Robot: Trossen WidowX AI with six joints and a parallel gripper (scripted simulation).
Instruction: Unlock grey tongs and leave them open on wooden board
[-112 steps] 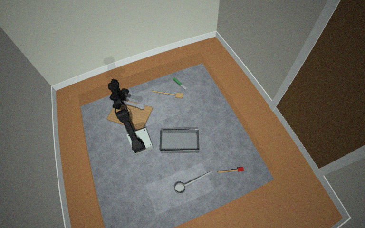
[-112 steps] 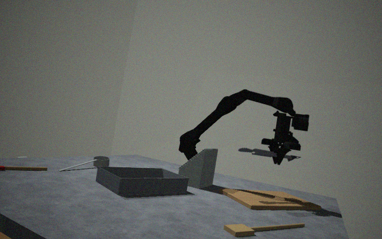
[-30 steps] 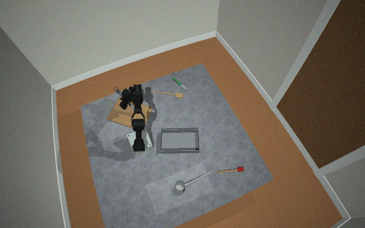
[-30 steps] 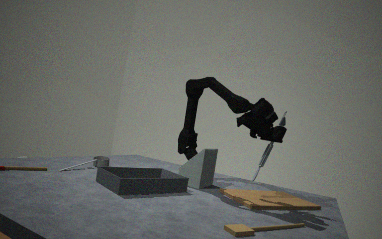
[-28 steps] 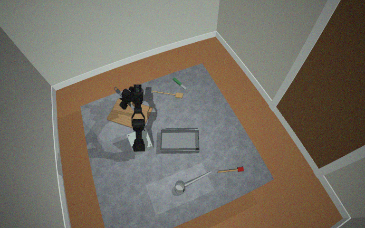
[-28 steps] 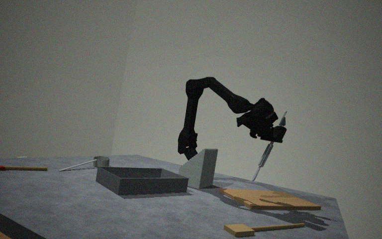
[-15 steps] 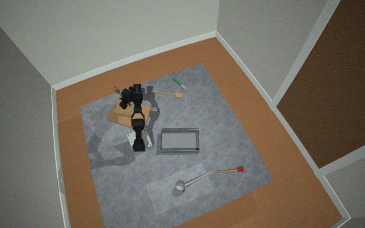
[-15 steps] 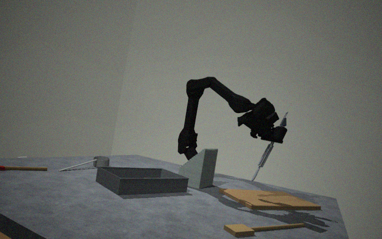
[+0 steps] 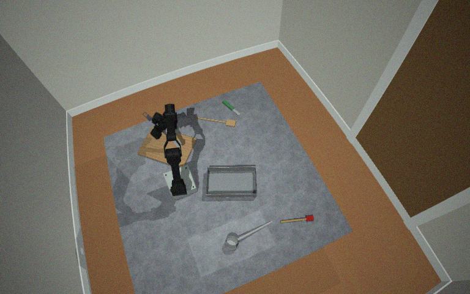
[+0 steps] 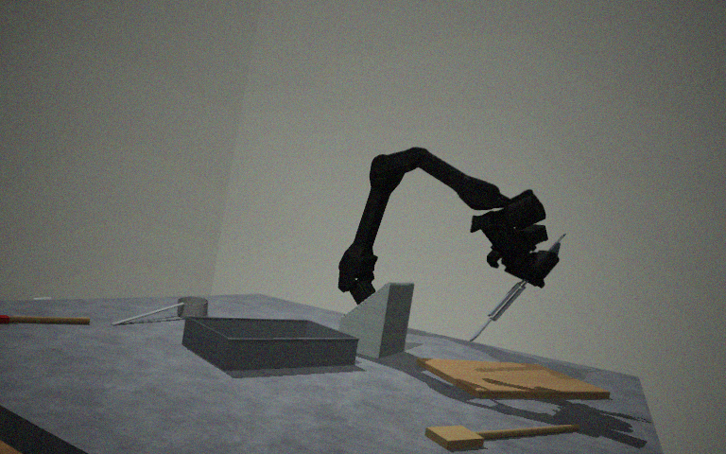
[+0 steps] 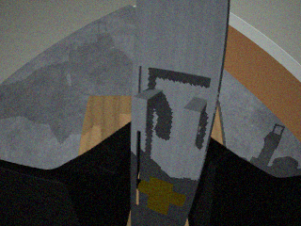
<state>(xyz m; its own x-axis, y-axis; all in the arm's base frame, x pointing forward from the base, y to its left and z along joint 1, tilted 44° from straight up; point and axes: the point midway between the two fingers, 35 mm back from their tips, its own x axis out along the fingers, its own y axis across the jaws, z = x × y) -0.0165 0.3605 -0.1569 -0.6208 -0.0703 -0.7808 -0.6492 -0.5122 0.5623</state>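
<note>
Right now my gripper tip is 3 cm short of the yellow lock piece, 2 cm to the left of it and 2 cm below it. Also, from my gripper tip: red-headed spatula (81 cm to the right, 65 cm ahead, 21 cm below); then roasting tin (44 cm to the right, 35 cm ahead, 19 cm below); then wooden board (21 cm below, 3 cm to the right, 2 cm ahead).
</note>
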